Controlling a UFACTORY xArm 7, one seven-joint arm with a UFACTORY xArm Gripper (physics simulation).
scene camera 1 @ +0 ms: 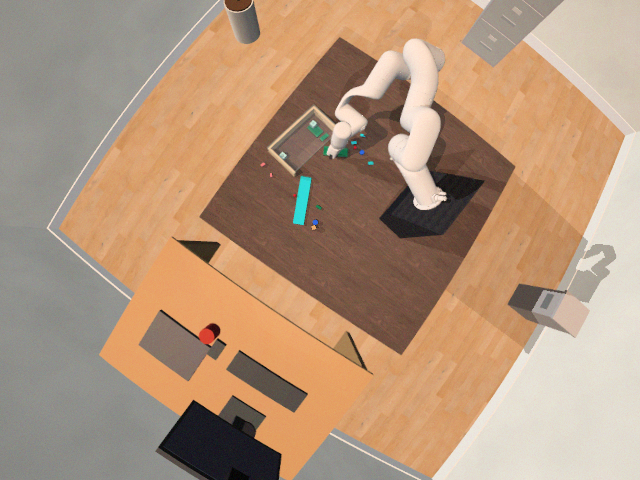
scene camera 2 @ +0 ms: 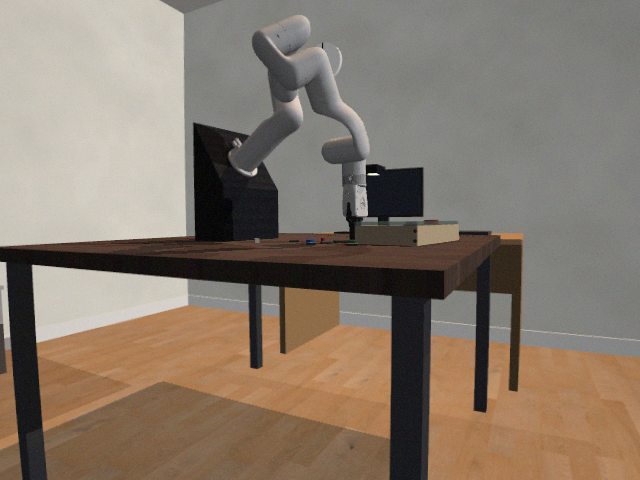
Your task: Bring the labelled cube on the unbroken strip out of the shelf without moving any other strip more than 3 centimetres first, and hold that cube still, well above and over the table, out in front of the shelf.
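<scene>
The shelf (scene camera 1: 282, 161) (scene camera 2: 385, 235) is a low, pale-walled box on the table, open towards the arm. Inside it, a small whitish cube (scene camera 1: 313, 124) sits by a green strip (scene camera 1: 315, 131). A smaller green piece (scene camera 1: 324, 136) lies nearby. Another whitish cube (scene camera 1: 283, 155) is near the far left corner. Labels and breaks are too small to read. A green strip (scene camera 1: 341, 152) lies outside the open front, partly under my gripper (scene camera 1: 332, 155) (scene camera 2: 352, 237). My gripper points down, low over the table in front of the shelf, shut with nothing held. Its fingertips are partly hidden.
A long cyan block (scene camera 1: 302, 200) lies on the table (scene camera 1: 361, 248) (scene camera 2: 310, 273) beside the shelf. Small cyan, red and blue bits, including a blue one (scene camera 1: 361, 152) (scene camera 2: 310, 241), lie near the gripper. The black arm stand (scene camera 1: 400, 222) (scene camera 2: 250, 211) is on the table.
</scene>
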